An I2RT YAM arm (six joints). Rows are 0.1 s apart.
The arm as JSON. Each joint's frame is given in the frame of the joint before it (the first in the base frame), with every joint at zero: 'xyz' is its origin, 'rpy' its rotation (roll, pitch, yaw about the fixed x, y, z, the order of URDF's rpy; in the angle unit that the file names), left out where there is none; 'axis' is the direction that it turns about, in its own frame. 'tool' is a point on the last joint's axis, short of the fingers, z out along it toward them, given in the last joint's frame.
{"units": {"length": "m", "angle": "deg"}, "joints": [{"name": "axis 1", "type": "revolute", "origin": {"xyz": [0.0, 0.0, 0.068], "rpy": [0.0, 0.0, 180.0]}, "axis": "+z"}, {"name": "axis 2", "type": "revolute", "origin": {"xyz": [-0.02, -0.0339, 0.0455], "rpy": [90.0, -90.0, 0.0]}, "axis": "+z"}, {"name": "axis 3", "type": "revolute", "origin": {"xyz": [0.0, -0.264, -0.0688], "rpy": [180.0, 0.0, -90.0]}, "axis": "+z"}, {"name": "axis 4", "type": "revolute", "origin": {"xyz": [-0.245, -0.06, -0.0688], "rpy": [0.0, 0.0, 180.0]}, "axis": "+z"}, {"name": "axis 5", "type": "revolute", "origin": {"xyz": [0.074, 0.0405, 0.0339], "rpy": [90.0, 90.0, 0.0]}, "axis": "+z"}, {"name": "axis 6", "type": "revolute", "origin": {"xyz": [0.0, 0.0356, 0.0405], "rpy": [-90.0, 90.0, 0.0]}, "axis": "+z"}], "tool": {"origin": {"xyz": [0.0, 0.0, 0.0], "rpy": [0.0, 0.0, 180.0]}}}
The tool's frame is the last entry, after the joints.
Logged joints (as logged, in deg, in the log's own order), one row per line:
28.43, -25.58, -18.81, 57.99, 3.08, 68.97
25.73, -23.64, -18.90, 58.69, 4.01, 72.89
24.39, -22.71, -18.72, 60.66, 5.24, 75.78
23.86, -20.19, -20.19, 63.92, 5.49, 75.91
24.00, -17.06, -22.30, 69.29, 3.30, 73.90
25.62, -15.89, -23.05, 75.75, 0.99, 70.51
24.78, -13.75, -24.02, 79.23, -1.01, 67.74
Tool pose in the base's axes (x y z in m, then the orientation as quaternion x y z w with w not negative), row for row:
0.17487, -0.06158, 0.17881, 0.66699, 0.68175, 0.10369, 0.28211
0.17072, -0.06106, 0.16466, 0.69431, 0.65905, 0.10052, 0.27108
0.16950, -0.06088, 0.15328, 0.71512, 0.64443, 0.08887, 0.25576
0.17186, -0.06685, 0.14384, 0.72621, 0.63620, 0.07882, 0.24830
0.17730, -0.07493, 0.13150, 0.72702, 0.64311, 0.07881, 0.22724
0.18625, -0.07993, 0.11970, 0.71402, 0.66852, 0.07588, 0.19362
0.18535, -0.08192, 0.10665, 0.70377, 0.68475, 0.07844, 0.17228
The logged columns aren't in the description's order. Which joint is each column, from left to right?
Columns, left to right: axis 3, axis 4, axis 1, axis 2, axis 5, axis 6.
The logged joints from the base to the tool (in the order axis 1, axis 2, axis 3, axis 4, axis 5, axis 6), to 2 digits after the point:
-18.81, 57.99, 28.43, -25.58, 3.08, 68.97
-18.90, 58.69, 25.73, -23.64, 4.01, 72.89
-18.72, 60.66, 24.39, -22.71, 5.24, 75.78
-20.19, 63.92, 23.86, -20.19, 5.49, 75.91
-22.30, 69.29, 24.00, -17.06, 3.30, 73.90
-23.05, 75.75, 25.62, -15.89, 0.99, 70.51
-24.02, 79.23, 24.78, -13.75, -1.01, 67.74

